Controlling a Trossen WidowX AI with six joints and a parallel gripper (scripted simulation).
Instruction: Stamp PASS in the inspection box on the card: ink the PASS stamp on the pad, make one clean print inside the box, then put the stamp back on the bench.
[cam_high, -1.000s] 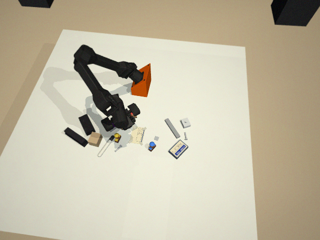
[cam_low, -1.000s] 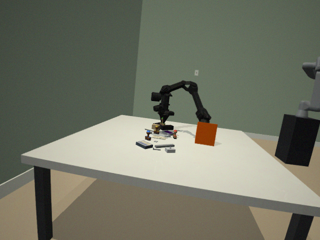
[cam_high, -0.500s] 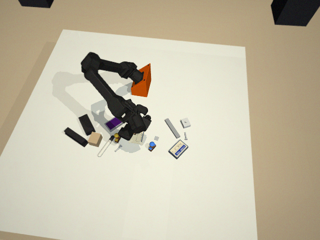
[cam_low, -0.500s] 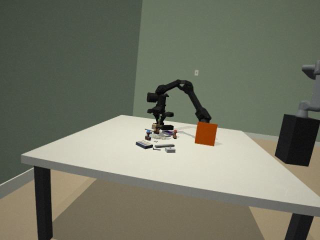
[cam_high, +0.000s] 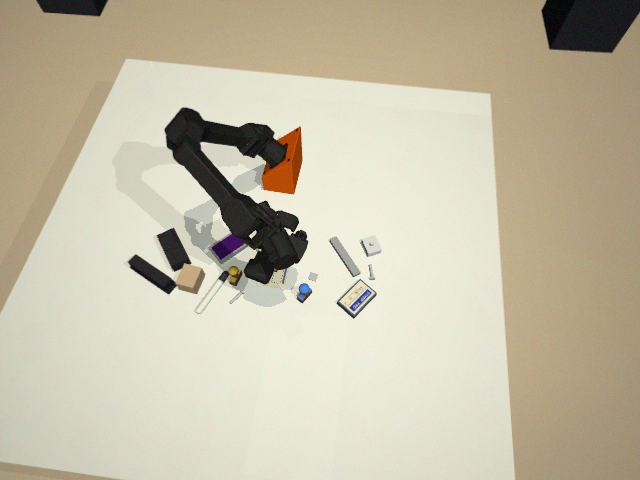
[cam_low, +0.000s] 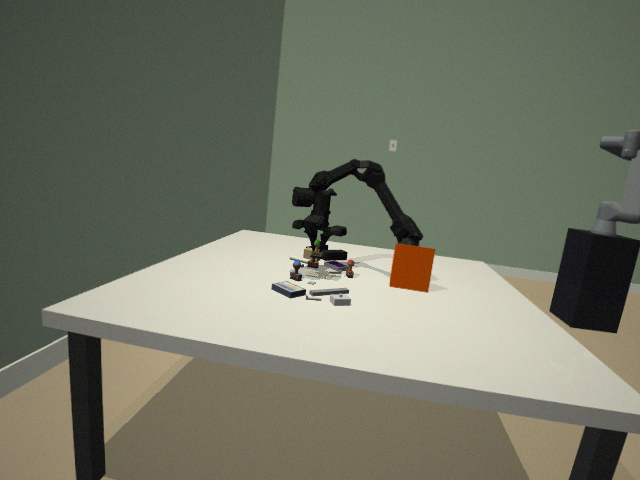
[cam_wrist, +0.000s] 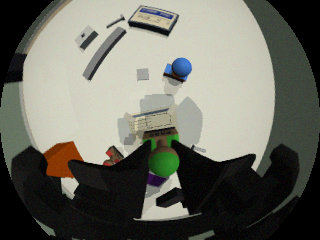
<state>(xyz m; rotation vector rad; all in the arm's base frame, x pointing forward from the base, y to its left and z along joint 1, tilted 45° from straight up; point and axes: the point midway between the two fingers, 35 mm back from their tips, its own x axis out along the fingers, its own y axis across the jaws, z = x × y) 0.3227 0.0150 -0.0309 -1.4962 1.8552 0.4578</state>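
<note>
Right now the cream card is 10 mm behind my gripper tip, 10 mm to the right of it and 90 mm below it. From my gripper tip the other things lie so: green-knobbed stamp right at my gripper tip; blue-knob stamp 50 mm ahead, 80 mm to the left, 70 mm below; yellow stamp 20 mm ahead, 110 mm to the right, 70 mm below.
</note>
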